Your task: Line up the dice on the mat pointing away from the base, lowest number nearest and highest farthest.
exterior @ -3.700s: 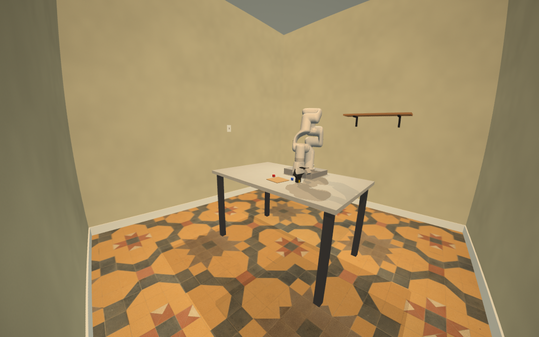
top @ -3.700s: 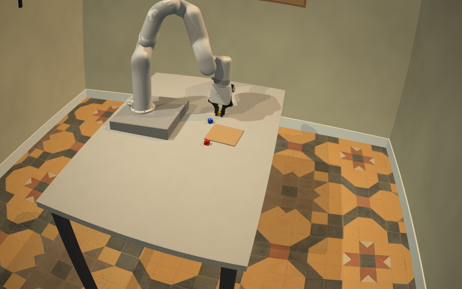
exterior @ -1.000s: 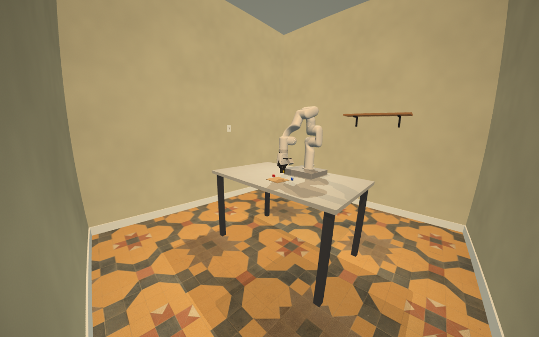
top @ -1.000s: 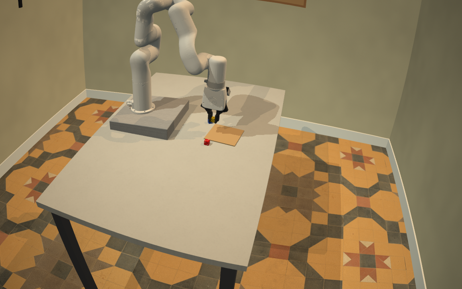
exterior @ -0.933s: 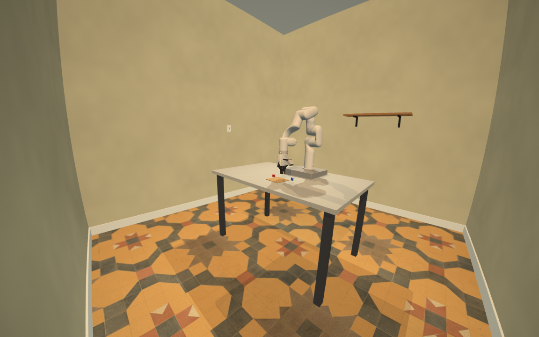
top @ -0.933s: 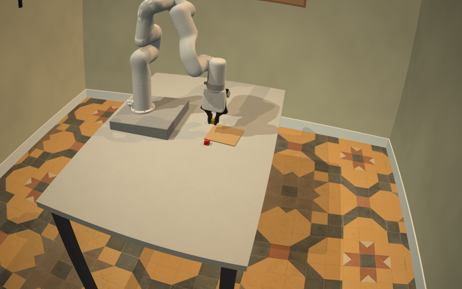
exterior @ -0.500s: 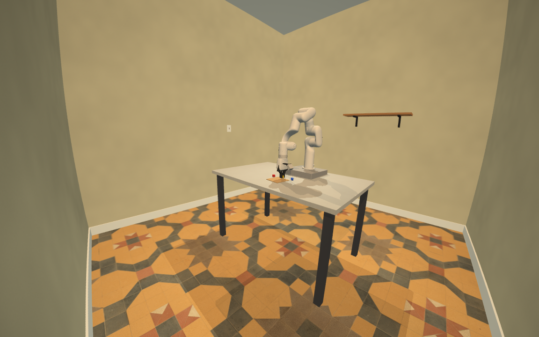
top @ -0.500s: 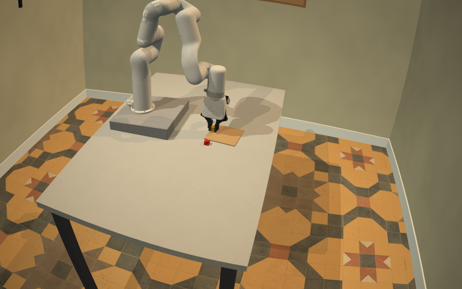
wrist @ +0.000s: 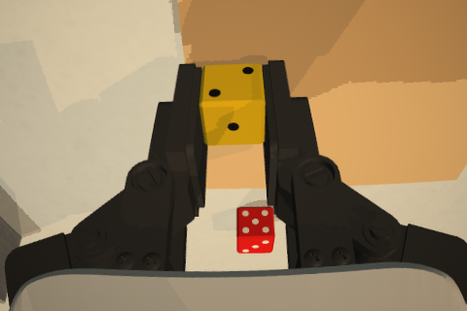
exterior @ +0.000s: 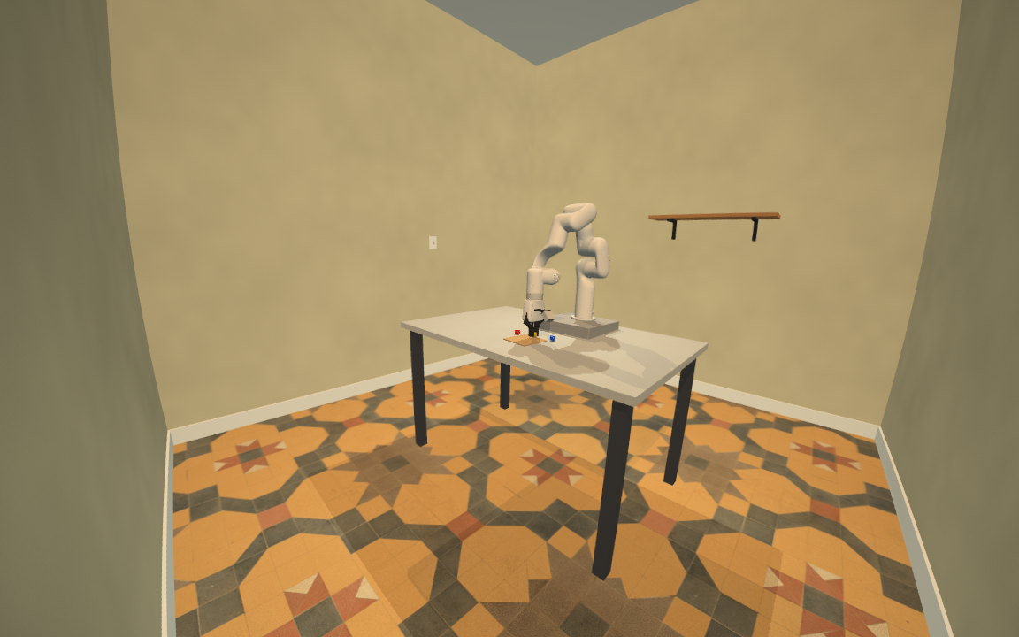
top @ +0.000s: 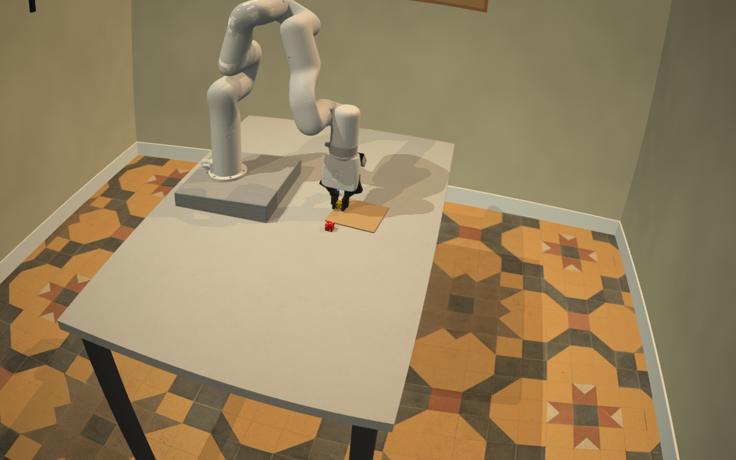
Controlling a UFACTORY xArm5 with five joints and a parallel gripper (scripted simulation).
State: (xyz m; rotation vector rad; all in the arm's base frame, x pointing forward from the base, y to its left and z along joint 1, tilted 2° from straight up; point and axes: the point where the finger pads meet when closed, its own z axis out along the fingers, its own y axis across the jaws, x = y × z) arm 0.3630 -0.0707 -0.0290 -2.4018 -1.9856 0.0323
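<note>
Now: the yellow die 1 cm below my hand. Round my hand: red die 1 cm behind, 10 cm to the right, 2 cm below; blue die 3 cm behind, 9 cm to the left, 2 cm below; mat 5 cm ahead, 1 cm to the right, 3 cm below.
</note>
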